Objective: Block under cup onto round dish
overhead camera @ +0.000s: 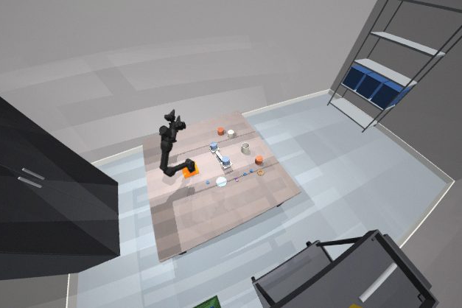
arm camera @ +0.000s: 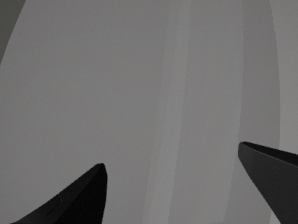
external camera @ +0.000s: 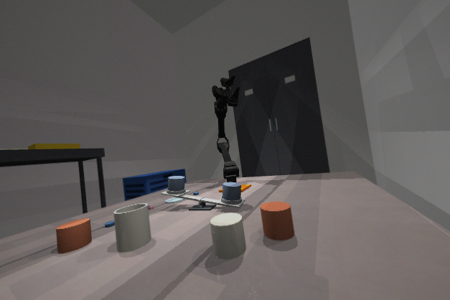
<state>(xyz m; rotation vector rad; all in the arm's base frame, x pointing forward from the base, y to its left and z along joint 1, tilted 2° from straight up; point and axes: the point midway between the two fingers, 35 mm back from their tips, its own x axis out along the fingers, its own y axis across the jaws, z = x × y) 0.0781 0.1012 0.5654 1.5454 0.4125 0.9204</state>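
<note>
Right now the grey block is 550 mm below my gripper tip, 240 mm ahead of it and 40 mm to the right of it. The rest, counted from my gripper tip: blue-grey cup: 480 mm below, 310 mm to the right, 220 mm ahead; orange ring: 580 mm below, 550 mm to the right, 450 mm ahead; round dish: 590 mm below, 400 mm to the right, 90 mm ahead.
</note>
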